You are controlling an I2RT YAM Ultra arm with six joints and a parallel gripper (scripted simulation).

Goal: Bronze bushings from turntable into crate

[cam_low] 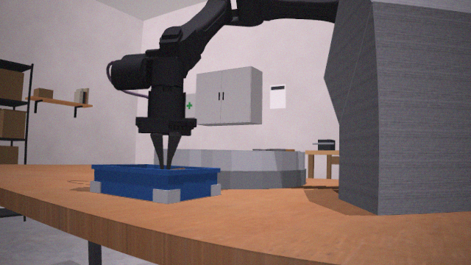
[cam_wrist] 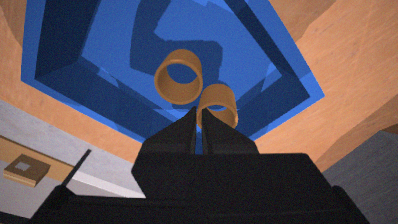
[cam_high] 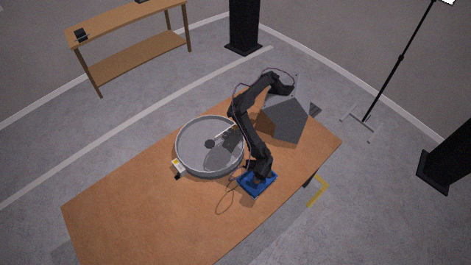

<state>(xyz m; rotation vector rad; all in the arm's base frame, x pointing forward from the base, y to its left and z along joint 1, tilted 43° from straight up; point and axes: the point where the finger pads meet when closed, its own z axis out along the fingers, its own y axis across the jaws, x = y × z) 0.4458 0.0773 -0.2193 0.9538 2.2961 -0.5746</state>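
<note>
Right now my hand is 3 cm short of the blue crate, 2 cm to the left of it and 2 cm above it. From my hand the other things lie so: grey turntable: 37 cm to the right, 6 cm ahead, 1 cm above.
</note>
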